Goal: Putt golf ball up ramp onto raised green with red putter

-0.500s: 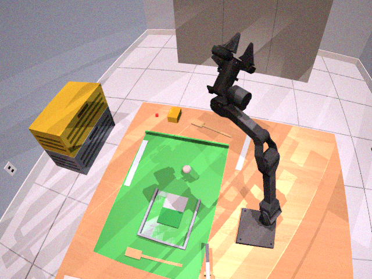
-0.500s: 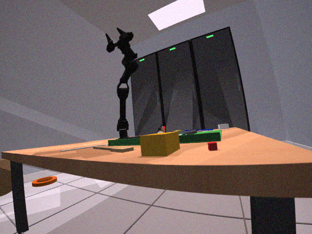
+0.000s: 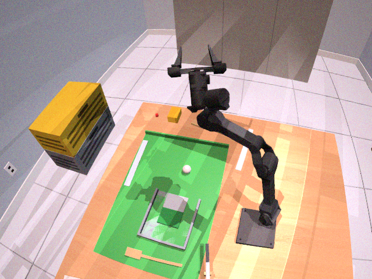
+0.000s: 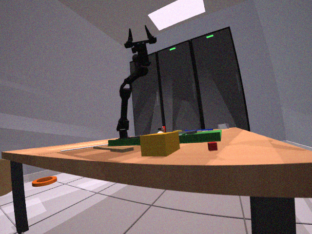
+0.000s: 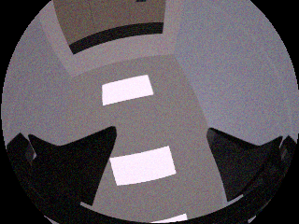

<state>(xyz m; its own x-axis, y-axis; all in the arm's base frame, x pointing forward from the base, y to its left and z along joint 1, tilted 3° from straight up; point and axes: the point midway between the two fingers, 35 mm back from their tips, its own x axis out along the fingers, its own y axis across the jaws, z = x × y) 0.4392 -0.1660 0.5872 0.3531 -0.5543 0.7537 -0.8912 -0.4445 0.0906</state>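
Right now the red putter is 580 mm below my gripper tip, 550 mm to the left of it and 300 mm behind it. Round my gripper tip: green mat 630 mm below, 270 mm to the left, 40 mm ahead; then yellow block 610 mm below, 250 mm ahead, 220 mm to the right; then white golf ball 610 mm below, 100 mm to the left, 20 mm ahead.
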